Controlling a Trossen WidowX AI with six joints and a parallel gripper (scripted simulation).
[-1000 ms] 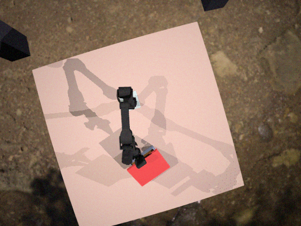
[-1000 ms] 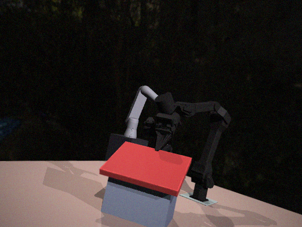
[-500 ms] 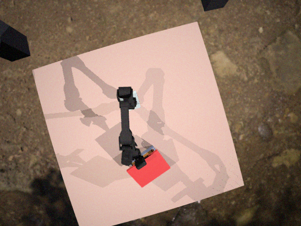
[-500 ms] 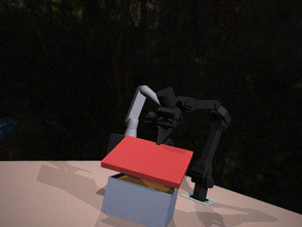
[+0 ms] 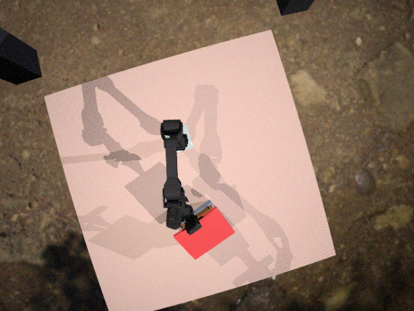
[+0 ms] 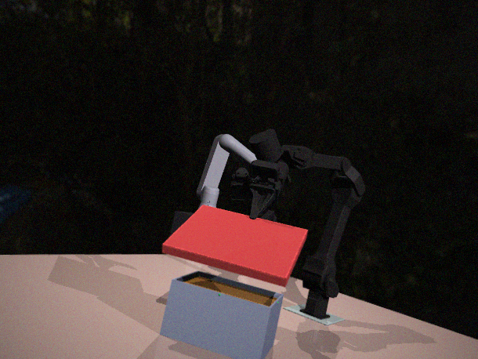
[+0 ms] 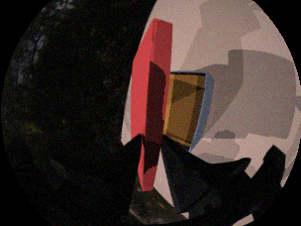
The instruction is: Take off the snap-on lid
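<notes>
Right now my gripper tip is 70 mm short of the red lid, 20 mm to the right of it and 30 mm above it. Round my gripper tip: storage box 50 mm ahead, 20 mm to the left, 180 mm below.
</notes>
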